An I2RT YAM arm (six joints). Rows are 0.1 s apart.
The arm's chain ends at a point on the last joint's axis. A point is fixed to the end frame.
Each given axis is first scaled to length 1.
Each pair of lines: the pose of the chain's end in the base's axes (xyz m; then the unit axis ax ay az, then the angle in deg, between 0 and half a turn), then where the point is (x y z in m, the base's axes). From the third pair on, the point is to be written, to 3 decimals.
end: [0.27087 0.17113 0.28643 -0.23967 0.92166 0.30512 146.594]
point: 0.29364 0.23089 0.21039
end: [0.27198 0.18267 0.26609 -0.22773 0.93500 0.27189 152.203]
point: 0.28849 0.23568 0.18370
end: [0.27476 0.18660 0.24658 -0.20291 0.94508 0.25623 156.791]
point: 0.286 0.236 0.161
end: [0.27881 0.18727 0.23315 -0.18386 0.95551 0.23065 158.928]
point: 0.288 0.232 0.145
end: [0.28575 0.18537 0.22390 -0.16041 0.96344 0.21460 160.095]
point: 0.295 0.227 0.134
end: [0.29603 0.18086 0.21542 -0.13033 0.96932 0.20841 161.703]
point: 0.304 0.221 0.125
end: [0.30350 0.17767 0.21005 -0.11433 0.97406 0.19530 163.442]
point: 0.309 0.215 0.118
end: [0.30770 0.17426 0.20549 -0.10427 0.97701 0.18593 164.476]
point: 0.312 0.210 0.113
